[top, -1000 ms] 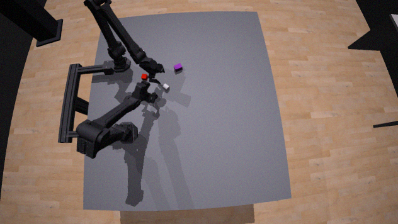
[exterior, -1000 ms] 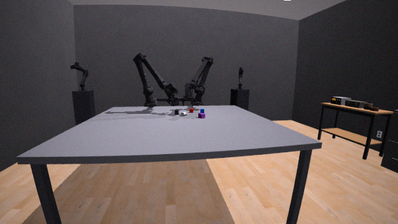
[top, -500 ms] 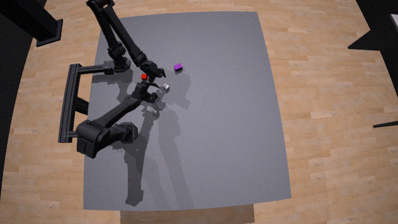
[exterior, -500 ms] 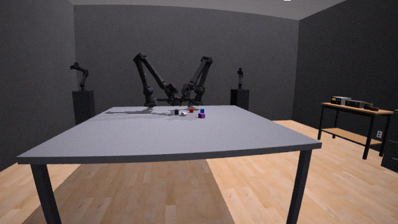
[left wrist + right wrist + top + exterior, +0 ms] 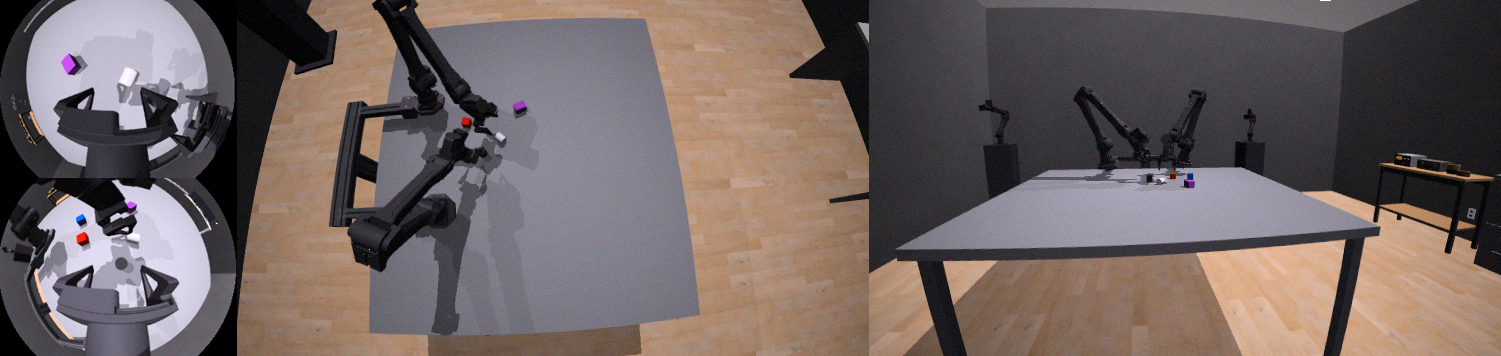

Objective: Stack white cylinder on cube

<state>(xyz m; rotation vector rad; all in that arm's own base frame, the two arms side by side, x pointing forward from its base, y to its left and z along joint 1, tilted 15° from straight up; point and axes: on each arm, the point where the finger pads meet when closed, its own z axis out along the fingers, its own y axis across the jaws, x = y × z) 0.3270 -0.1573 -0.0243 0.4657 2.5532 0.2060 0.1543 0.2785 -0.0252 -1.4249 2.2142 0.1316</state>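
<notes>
The white cylinder is 70 mm below my left hand, 40 mm to the right of it and 20 mm ahead of it. Round my left hand: dark cylinder: 100 mm to the right, 80 mm behind, 70 mm below; red cube: 140 mm behind, 80 mm to the left, 70 mm below; purple cube: 140 mm ahead, 110 mm to the left, 70 mm below.
</notes>
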